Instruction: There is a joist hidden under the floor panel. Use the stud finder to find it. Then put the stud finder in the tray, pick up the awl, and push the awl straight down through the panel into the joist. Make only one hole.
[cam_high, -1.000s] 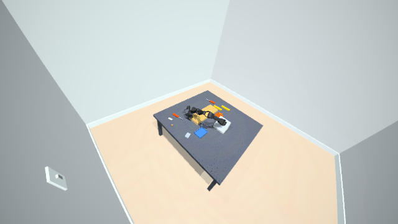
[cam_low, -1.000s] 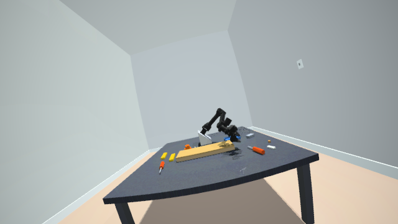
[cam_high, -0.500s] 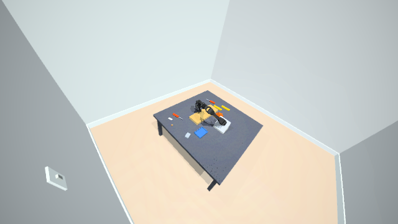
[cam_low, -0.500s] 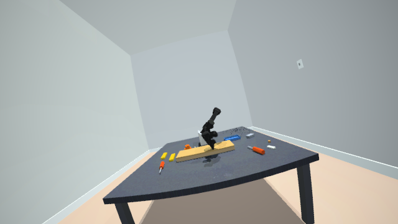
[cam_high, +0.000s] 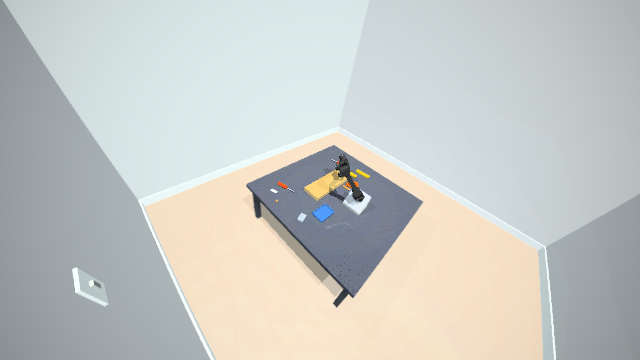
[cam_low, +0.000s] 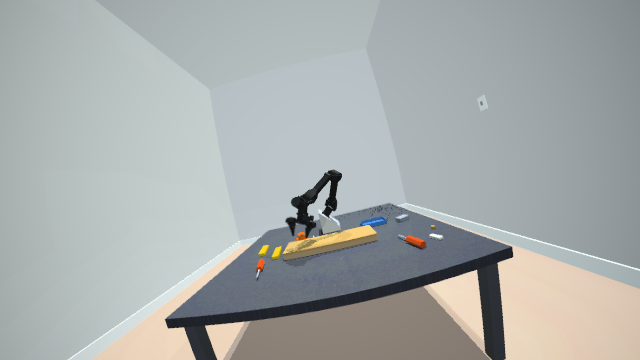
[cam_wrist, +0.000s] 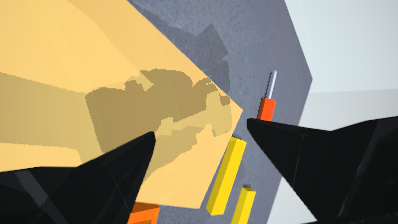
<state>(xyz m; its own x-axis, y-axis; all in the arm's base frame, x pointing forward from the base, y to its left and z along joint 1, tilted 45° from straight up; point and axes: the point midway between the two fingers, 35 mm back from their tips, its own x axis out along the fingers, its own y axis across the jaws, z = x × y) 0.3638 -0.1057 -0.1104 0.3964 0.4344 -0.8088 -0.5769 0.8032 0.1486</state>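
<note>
Right now the orange stud finder is 180 mm behind my gripper tip, 20 mm to the right of it and 50 mm below it. From my gripper tip the other things lie so: blue tray 230 mm behind, 480 mm to the left, 80 mm below; then square indicator 160 mm behind, 20 mm to the right, 30 mm below; then awl 200 mm behind, 50 mm to the left, 80 mm below.
</note>
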